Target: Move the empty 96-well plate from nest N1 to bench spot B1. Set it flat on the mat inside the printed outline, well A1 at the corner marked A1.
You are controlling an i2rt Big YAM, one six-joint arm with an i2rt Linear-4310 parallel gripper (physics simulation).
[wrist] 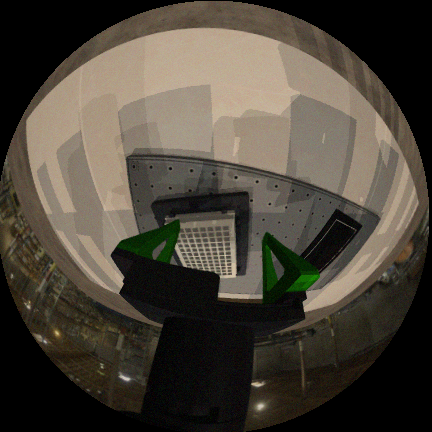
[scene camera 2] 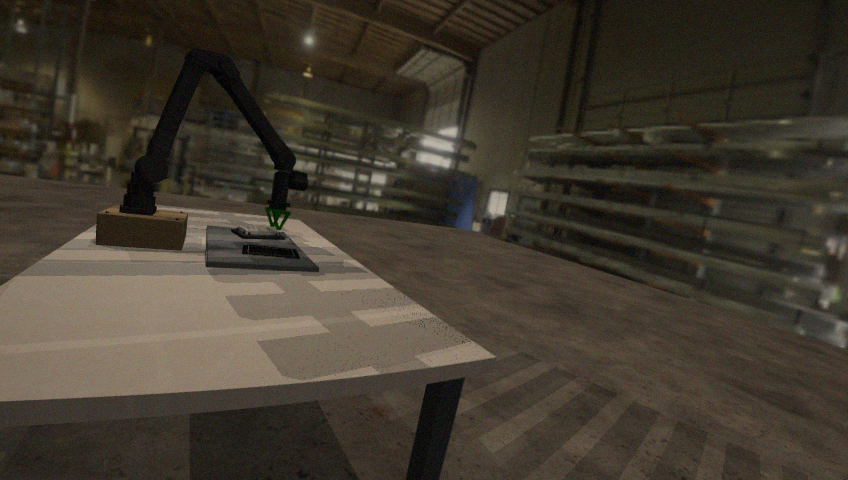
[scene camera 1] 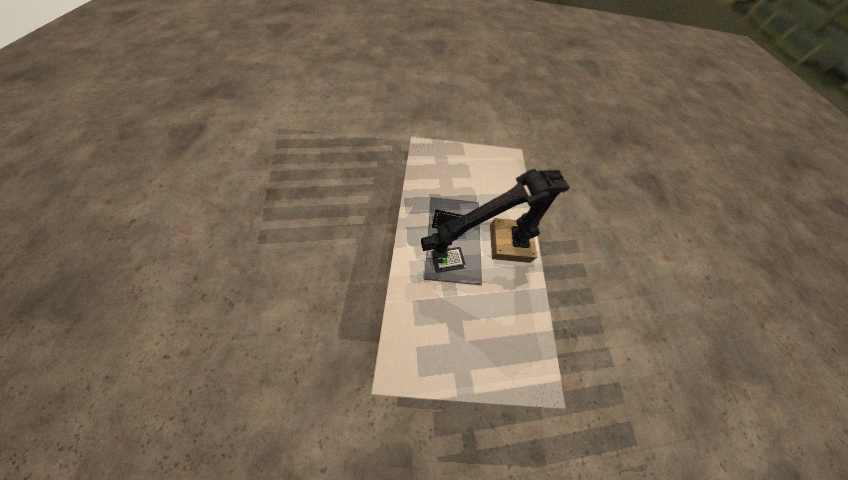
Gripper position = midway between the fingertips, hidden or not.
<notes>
My gripper (wrist: 221,230) is open, with nothing in its grasp. Also in view: a well plate (wrist: 206,240). I also see a dark outlined slot (wrist: 338,231).
</notes>
